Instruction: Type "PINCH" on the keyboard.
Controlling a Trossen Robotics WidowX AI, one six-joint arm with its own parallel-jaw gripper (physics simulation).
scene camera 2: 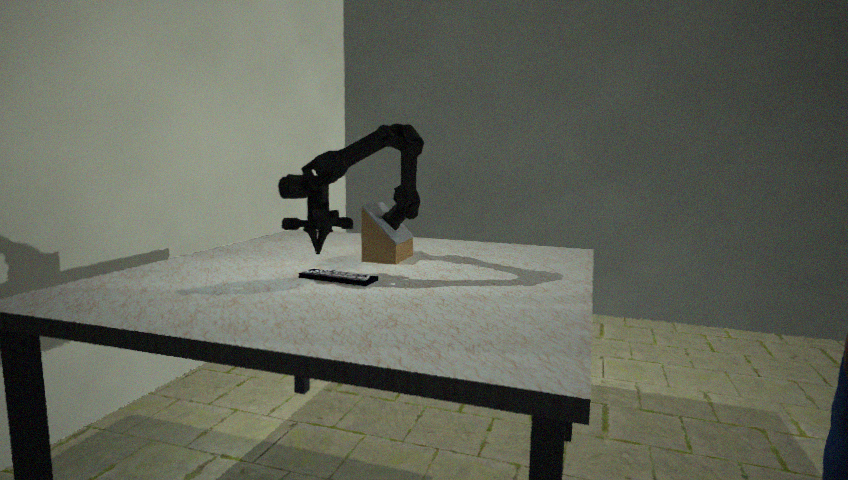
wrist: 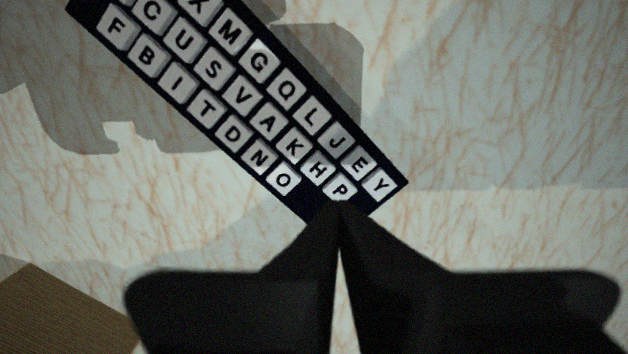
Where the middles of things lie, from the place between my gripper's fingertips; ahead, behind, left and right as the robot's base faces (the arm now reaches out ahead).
Scene:
The dark keyboard [scene camera 2: 353, 278] is 1 cm ahead of my hand, 6 cm to the left of it and 6 cm below it.

